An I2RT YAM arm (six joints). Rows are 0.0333 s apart.
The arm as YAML. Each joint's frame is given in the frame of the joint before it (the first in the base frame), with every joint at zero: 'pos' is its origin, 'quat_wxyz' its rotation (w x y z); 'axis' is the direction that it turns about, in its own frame. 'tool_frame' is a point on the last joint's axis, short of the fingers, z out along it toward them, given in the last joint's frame.
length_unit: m
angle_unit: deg
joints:
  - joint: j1
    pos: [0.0, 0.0, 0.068]
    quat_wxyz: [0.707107, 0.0, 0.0, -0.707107]
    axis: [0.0, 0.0, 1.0]
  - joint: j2
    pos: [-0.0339, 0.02, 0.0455]
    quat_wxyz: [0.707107, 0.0, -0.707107, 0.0]
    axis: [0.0, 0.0, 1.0]
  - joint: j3
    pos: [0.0, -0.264, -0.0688]
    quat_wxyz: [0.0, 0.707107, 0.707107, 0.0]
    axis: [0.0, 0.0, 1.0]
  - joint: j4
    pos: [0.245, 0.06, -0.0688]
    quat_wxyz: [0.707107, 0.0, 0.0, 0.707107]
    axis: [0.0, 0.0, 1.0]
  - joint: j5
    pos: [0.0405, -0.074, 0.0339]
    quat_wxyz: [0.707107, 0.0, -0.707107, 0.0]
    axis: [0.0, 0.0, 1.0]
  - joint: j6
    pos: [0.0, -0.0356, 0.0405]
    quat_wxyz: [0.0, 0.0, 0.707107, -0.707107]
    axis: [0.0, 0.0, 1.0]
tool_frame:
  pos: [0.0, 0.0, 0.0]
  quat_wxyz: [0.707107, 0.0, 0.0, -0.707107]
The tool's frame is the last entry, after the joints.
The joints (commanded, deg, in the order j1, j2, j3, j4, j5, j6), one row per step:
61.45 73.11 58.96 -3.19 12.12 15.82
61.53 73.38 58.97 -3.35 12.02 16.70
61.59 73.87 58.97 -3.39 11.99 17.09
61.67 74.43 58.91 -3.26 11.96 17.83
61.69 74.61 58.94 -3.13 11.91 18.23
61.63 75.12 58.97 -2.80 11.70 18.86
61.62 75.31 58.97 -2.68 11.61 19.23
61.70 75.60 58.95 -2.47 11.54 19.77
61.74 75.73 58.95 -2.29 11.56 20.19
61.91 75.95 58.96 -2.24 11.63 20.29
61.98 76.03 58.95 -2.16 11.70 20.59
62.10 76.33 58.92 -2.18 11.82 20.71
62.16 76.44 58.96 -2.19 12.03 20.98
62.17 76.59 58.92 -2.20 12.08 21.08
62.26 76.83 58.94 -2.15 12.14 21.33
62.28 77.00 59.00 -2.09 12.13 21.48
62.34 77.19 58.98 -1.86 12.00 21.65
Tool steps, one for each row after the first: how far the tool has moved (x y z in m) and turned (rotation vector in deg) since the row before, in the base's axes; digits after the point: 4 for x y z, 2 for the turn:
0.0000 0.0011 -0.0016 0.20 0.86 -0.08
0.0006 0.0018 -0.0025 -0.22 0.54 -0.03
0.0006 0.0021 -0.0029 0.03 0.77 -0.12
0.0002 0.0007 -0.0005 0.24 0.31 -0.06
0.0012 0.0018 -0.0018 0.29 0.58 -0.06
0.0004 0.0007 -0.0007 0.18 0.32 -0.04
0.0001 0.0013 -0.0012 0.26 0.46 -0.03
0.0001 0.0006 -0.0003 0.30 0.27 -0.11
-0.0004 0.0012 -0.0010 -0.09 0.13 0.07
-0.0001 0.0004 -0.0003 0.16 0.20 -0.09
0.0000 0.0012 -0.0017 -0.25 0.22 -0.03
0.0000 0.0005 -0.0003 0.06 0.17 -0.23
0.0002 0.0004 -0.0010 -0.12 0.15 -0.07
0.0000 0.0010 -0.0010 -0.01 0.24 -0.05
0.0002 0.0007 -0.0004 0.05 0.13 -0.02
0.0000 0.0009 -0.0007 0.14 0.15 0.13

